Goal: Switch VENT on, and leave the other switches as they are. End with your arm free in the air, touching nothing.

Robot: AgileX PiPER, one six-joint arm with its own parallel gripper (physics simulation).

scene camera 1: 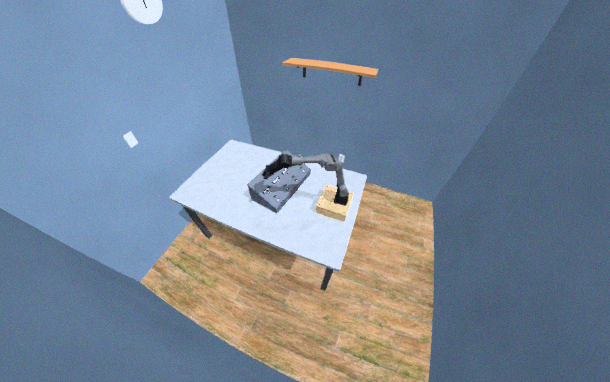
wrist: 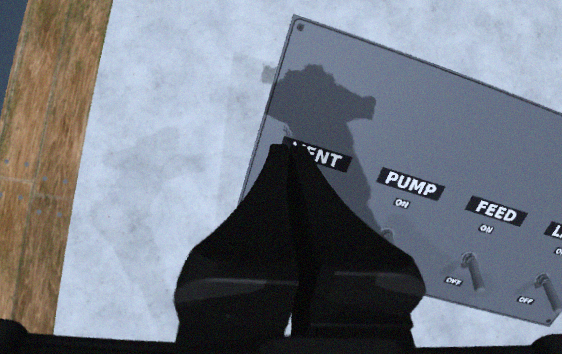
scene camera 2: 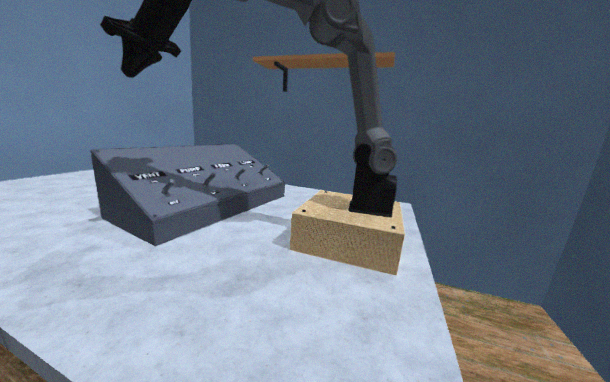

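The grey sloped switch panel (scene camera 1: 263,199) (scene camera 2: 126,214) (wrist: 450,120) stands on the table. The VENT label (scene camera 2: 147,176) (wrist: 327,159) is at its left end in the wrist view. The VENT switch (scene camera 2: 168,188) leans toward its OFF mark in scene camera 2; my fingers hide it in the wrist view. The PUMP switch (scene camera 2: 209,180), FEED switch (scene camera 2: 241,174) (wrist: 476,274) and LAMP switch (scene camera 2: 263,170) (wrist: 549,294) also lean toward OFF. My gripper (scene camera 2: 131,75) (wrist: 286,164) is shut and empty, in the air above the panel's VENT end, touching nothing.
The arm's base is on a wooden block (scene camera 1: 331,211) (scene camera 2: 345,245) near one edge of the table (scene camera 1: 215,192) (scene camera 2: 225,310) (wrist: 150,100). An orange shelf (scene camera 1: 330,66) (scene camera 2: 310,61) is on the wall behind. The arm's shadow falls across the panel.
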